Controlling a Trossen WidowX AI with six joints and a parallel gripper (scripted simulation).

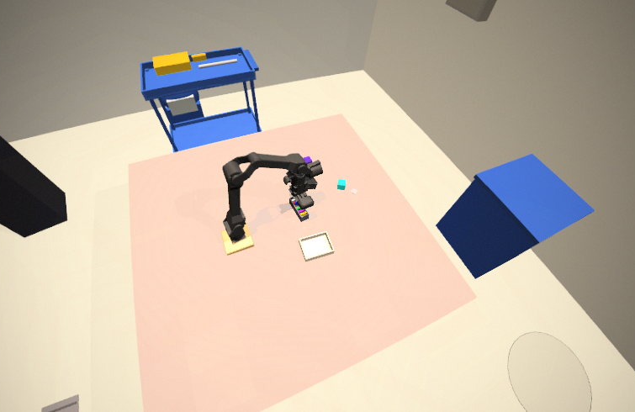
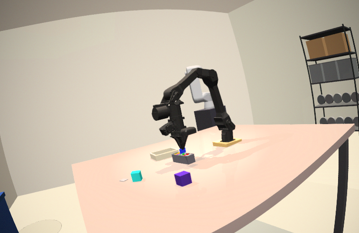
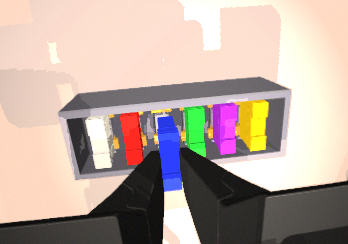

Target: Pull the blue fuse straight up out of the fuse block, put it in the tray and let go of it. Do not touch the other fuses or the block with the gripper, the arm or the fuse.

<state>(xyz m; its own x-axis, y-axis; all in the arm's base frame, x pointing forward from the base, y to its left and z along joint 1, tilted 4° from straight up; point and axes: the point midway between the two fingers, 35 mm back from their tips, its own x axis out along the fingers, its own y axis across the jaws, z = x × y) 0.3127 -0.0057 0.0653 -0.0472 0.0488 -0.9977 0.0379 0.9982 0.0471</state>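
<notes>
My gripper tip is now 40 mm above the green fuse and 20 mm to the left of it. Also, from my gripper tip: red fuse: 40 mm below, 20 mm to the left; magenta fuse: 40 mm to the right, 40 mm below; blue fuse: 10 mm below.
</notes>
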